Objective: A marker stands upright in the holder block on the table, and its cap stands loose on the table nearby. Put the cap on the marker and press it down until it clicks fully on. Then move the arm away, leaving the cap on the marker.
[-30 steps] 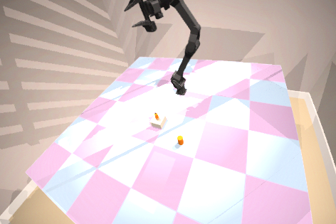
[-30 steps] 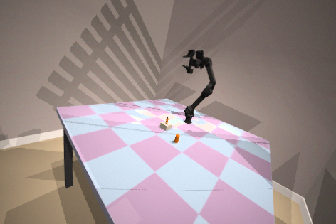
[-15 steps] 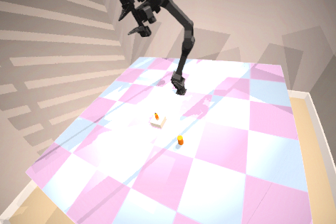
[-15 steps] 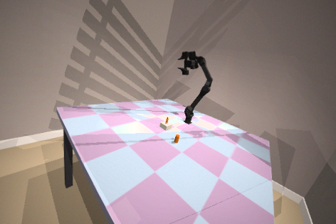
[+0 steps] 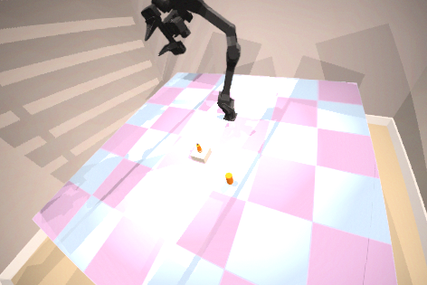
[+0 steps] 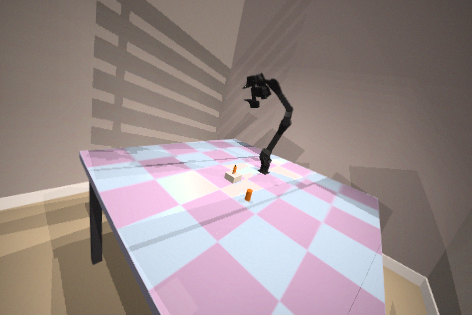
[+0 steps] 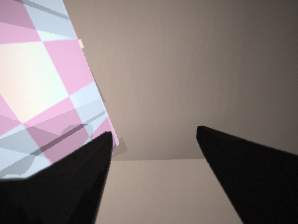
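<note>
The orange cap is 44 cm below my gripper tip, 27 cm to the left of it and 15 cm ahead of it. The rest, counted from my gripper tip: holder block (45 cm below, 11 cm to the left, 7 cm ahead).
</note>
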